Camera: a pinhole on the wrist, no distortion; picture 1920 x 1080 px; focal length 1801.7 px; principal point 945.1 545.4 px. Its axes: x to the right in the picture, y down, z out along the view. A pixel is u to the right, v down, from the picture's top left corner.
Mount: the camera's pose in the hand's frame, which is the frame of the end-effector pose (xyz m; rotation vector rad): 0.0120 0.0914 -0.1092 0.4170 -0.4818 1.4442
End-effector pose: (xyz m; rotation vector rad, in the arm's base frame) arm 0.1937 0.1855 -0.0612 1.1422 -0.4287 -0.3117
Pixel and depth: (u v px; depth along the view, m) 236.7 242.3 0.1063
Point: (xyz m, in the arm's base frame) 0.2324 0.2097 -0.0755
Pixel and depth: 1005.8 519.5 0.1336
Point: 0.1970 0.1874 -0.0381
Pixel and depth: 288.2 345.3 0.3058
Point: 0.1664 0.0412 -0.1858
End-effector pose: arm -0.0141 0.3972 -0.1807 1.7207 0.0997 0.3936
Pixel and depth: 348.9 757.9 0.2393
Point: -0.0172 0.3627 -0.2940
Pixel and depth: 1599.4 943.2 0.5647
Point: 0.0143 -0.0787 -0.3066
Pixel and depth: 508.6 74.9 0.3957
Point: 0.1513 0.3018 -0.3936
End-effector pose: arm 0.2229 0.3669 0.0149 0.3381 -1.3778 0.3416
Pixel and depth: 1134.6 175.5 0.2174
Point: 0.1587 0.3211 0.0721
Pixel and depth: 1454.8 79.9 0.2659
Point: 0.0941 0.3060 0.1077
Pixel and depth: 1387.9 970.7 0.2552
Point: 0.0869 0.3147 -0.0218
